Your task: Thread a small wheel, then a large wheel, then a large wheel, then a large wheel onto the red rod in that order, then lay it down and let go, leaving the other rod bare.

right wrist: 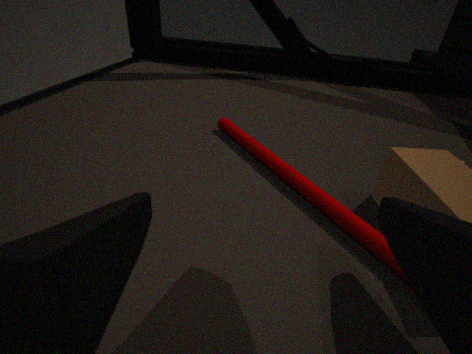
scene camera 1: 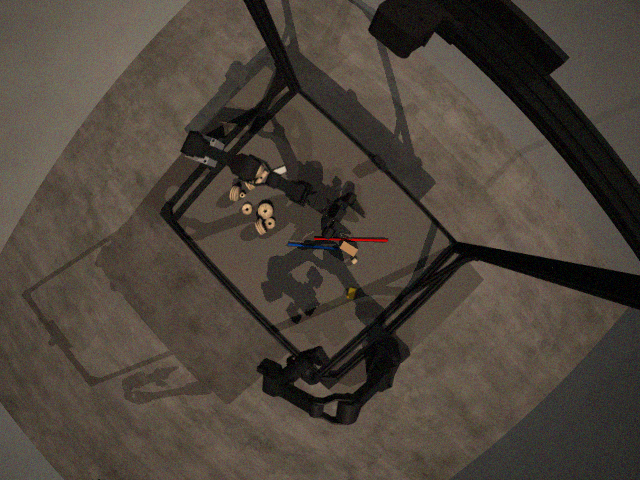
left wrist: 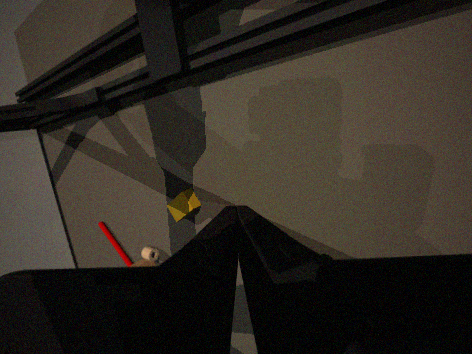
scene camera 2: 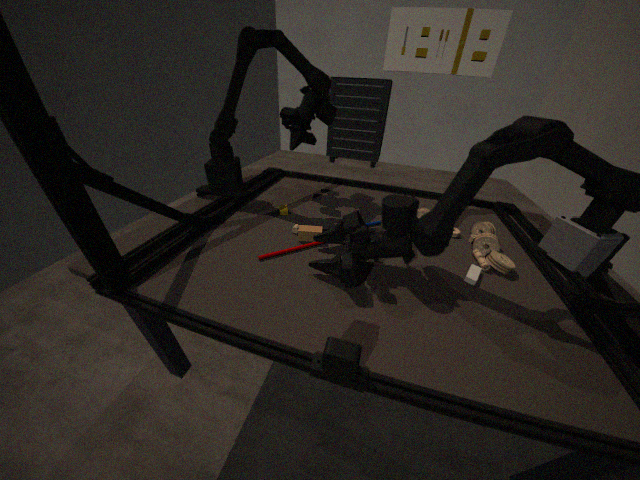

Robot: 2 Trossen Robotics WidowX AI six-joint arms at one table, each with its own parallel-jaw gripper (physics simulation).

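Pixels of known places: left gripper, fingertip midpoint: point(left wrist: 236, 216) point(scene camera 2: 291, 150); right gripper, fingertip midpoint: point(right wrist: 265, 205) point(scene camera 1: 358, 228) point(scene camera 2: 311, 250); left arm's base at its link origin: point(scene camera 1: 384, 367) point(scene camera 2: 222, 160); right arm's base at its link origin: point(scene camera 1: 200, 147) point(scene camera 2: 592, 226).
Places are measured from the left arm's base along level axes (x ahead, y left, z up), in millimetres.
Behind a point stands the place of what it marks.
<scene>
The red rod point(scene camera 1: 367, 239) @(x 225, y -406, z -99 mm) point(scene camera 2: 286, 251) @(x 216, y -412, z -101 mm) point(left wrist: 115, 243) @(x 200, y -408, z -101 mm) point(right wrist: 300, 180) @(x 239, y -401, z -99 mm) lies on the table; its visible length is bare. The blue rod point(scene camera 1: 310, 246) @(x 412, y -307, z -100 mm) point(scene camera 2: 373, 223) @(x 467, y -296, z -100 mm) lies close beside it, partly hidden in scene camera 2. A large wheel point(scene camera 1: 265, 210) @(x 617, y -377, z -88 mm) and small wheels point(scene camera 1: 247, 208) @(x 688, y -360, z -95 mm) point(scene camera 1: 269, 223) @(x 590, y -332, z -98 mm) lie left of the rods in scene camera 1, with more wheels point(scene camera 1: 234, 193) point(scene camera 2: 484, 240) around them. My right gripper point(scene camera 1: 348, 224) @(x 271, y -432, z -86 mm) point(scene camera 2: 316, 252) @(x 271, y -432, z -86 mm) point(right wrist: 265, 205) @(x 271, y -432, z -86 mm) is open and empty, low over the table; its right finger overlaps the red rod in its wrist view. My left gripper point(scene camera 2: 302, 145) @(x 241, y -6, z 38 mm) point(left wrist: 236, 216) @(x 241, y -6, z 38 mm) is shut, empty and high up.
A tan block point(scene camera 1: 348, 249) @(x 278, y -348, z -78 mm) point(scene camera 2: 310, 230) @(x 276, y -360, z -78 mm) point(right wrist: 425, 170) @(x 267, y -358, z -78 mm) lies beside the rods, with a small pale cylinder point(scene camera 1: 354, 261) @(x 241, y -314, z -89 mm) point(left wrist: 150, 253) @(x 243, y -306, z -93 mm) at its end. A yellow block point(scene camera 1: 351, 293) @(x 208, y -199, z -93 mm) point(scene camera 2: 283, 209) @(x 209, y -209, z -93 mm) point(left wrist: 184, 205) @(x 210, y -188, z -93 mm) and a white block point(scene camera 1: 279, 169) @(x 622, y -536, z -95 mm) point(scene camera 2: 473, 274) @(x 616, y -534, z -96 mm) lie farther off. Dark rails edge the table.
</scene>
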